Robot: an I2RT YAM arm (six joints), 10 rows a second.
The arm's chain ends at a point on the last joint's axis. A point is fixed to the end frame.
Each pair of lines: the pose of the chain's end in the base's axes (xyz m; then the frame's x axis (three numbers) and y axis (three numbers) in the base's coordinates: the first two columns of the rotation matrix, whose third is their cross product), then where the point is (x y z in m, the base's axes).
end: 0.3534, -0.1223, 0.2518, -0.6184, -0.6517, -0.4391, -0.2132, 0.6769, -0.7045
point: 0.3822 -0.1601 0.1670
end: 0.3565, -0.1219, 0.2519, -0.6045, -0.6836, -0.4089, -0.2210, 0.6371, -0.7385
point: 0.3865 -0.1633 0.1693
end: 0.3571, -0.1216, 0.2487, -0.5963, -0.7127, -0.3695, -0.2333, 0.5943, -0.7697
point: 0.3873 -0.1669 0.1682
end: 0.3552, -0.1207, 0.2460, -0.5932, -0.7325, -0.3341, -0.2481, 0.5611, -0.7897
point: 0.3850 -0.1688 0.1670
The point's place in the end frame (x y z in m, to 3 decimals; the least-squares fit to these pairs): 0.044 0.028 0.082
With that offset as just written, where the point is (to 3 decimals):
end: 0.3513, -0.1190, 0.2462, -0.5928, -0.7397, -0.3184, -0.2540, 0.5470, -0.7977
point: 0.381 -0.168 0.168
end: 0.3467, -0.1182, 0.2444, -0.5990, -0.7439, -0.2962, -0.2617, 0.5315, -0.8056
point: 0.375 -0.169 0.167
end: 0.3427, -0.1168, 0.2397, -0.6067, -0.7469, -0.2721, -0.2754, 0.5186, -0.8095
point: 0.369 -0.169 0.162
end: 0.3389, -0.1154, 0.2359, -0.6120, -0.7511, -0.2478, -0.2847, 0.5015, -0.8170
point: 0.365 -0.170 0.159
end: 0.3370, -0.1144, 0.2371, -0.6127, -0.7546, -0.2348, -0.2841, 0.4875, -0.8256
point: 0.363 -0.170 0.162
